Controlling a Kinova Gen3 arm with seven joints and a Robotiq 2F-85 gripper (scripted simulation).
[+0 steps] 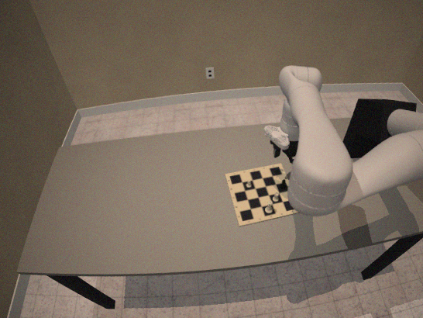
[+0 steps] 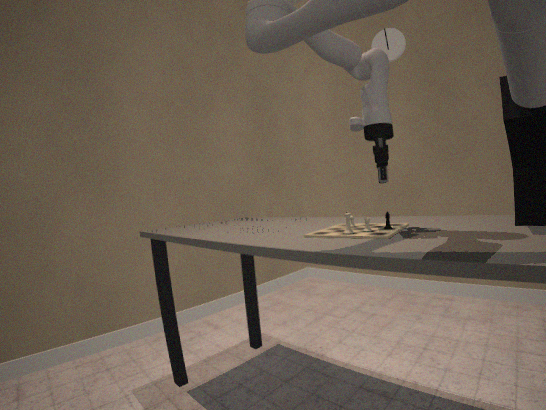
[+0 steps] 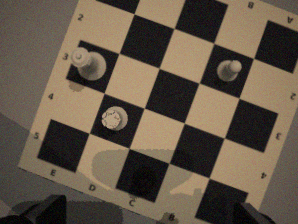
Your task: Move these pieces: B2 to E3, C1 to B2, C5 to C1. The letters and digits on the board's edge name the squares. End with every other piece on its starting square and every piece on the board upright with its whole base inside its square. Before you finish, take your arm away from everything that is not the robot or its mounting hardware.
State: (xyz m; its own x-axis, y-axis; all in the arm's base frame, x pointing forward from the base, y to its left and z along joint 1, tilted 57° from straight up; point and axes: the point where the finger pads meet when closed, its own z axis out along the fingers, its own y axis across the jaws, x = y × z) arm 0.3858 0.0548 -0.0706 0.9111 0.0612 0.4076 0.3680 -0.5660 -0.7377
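Now: the black piece 100 mm below my hand and 10 mm behind it. From my hand the other things lie so: chessboard 120 mm below, 70 mm ahead, 10 mm to the left.
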